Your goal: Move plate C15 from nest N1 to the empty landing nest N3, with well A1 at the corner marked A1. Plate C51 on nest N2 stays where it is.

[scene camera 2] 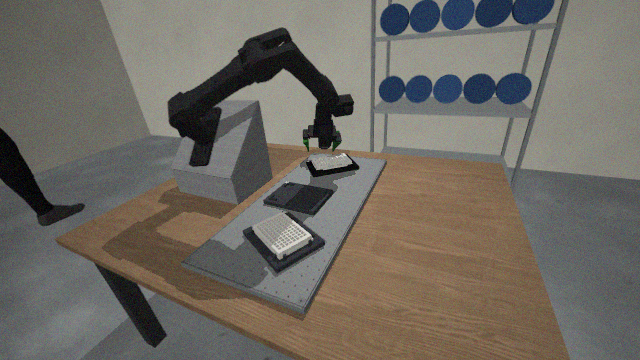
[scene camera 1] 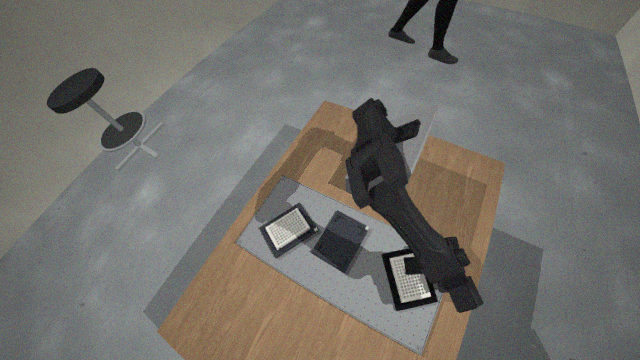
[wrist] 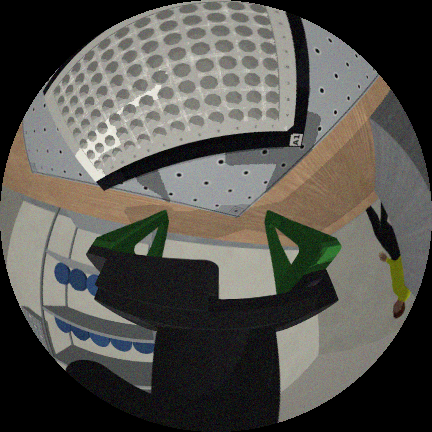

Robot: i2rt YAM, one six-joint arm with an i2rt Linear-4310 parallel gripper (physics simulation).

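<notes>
A white well plate (scene camera 1: 412,290) (scene camera 2: 327,162) (wrist: 175,85) sits in a black nest (scene camera 1: 415,304) (wrist: 302,75) at the board's far end; an A1 tag (wrist: 296,140) marks one nest corner. Another white plate (scene camera 1: 288,229) (scene camera 2: 282,234) sits in a dark nest (scene camera 2: 280,265) at the other end. The dark nest (scene camera 1: 341,240) (scene camera 2: 300,197) between them is empty. Plate and nest names are not readable. My gripper (scene camera 2: 321,149) (wrist: 216,215) is open and empty, green fingers pointing down, just above and behind the far plate in scene camera 2. The arm hides the fingers in scene camera 1.
The nests stand on a grey perforated board (scene camera 1: 320,285) (wrist: 200,170) on the wooden table (scene camera 1: 225,300) (scene camera 2: 425,250). A grey wedge-shaped pedestal (scene camera 2: 210,185) carries the arm. A rack (scene camera 2: 452,106) with blue discs stands behind the table. A person (scene camera 1: 442,30) (wrist: 397,275) and a stool (scene camera 1: 75,90) are off the table.
</notes>
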